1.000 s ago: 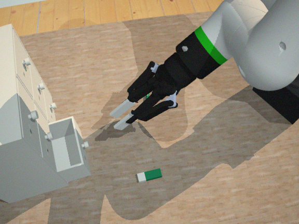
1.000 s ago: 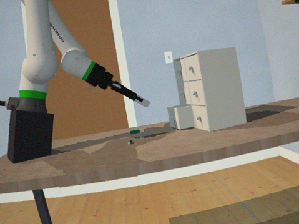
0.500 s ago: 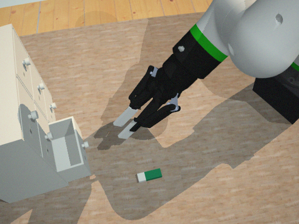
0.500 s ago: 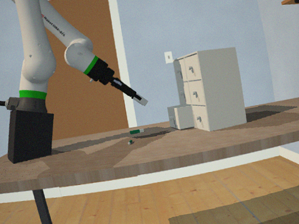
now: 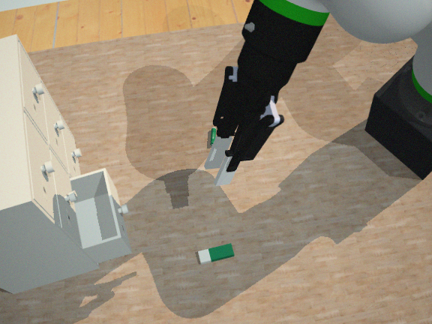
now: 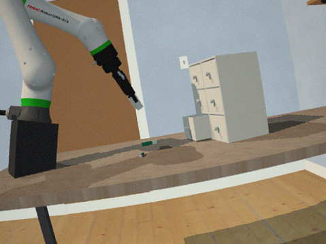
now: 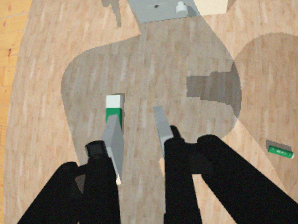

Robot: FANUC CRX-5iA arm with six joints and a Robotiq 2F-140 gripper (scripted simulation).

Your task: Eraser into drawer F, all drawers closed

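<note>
Right now my hand is 190 mm above the eraser, 100 mm to the right of it and 20 mm short of it. Round my hand: green battery: 190 mm below, 170 mm to the right, 20 mm ahead.
</note>
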